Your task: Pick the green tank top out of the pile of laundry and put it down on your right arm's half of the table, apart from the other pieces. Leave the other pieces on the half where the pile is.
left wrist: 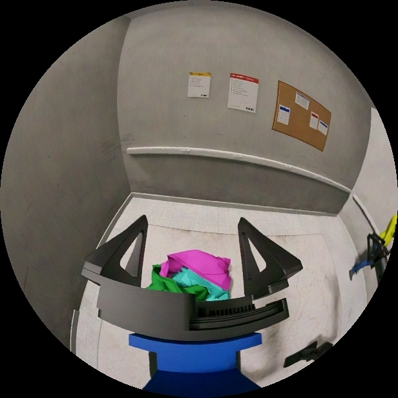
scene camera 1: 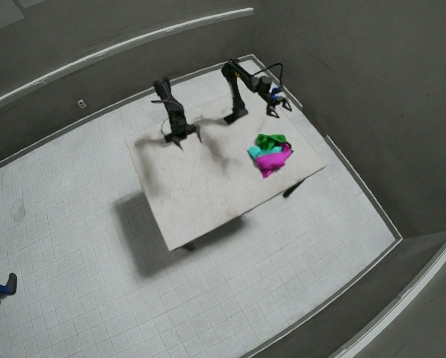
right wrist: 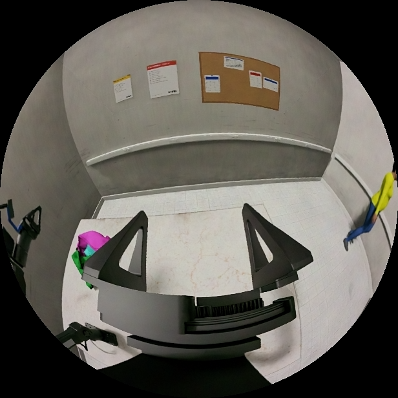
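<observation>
The green tank top (scene camera 1: 266,141) (left wrist: 167,283) (right wrist: 77,260) lies crumpled in the laundry pile, at the pile's upper side in scene camera 1. It touches a cyan piece (scene camera 1: 255,152) (left wrist: 214,290) and a magenta piece (scene camera 1: 273,161) (left wrist: 200,261) (right wrist: 93,239). Part of it is hidden behind my left gripper's body in the left wrist view. My left gripper (scene camera 1: 280,110) (left wrist: 192,220) is open and empty, above the table and a little above the pile in the picture. My right gripper (scene camera 1: 191,139) (right wrist: 193,211) is open and empty over the left half of the table.
The table (scene camera 1: 200,210) (left wrist: 300,260) (right wrist: 200,240) carries the pile on its right half in scene camera 1. Both arm bases stand along its upper edge. A person in a yellow top (right wrist: 383,194) stands on the floor away from the table.
</observation>
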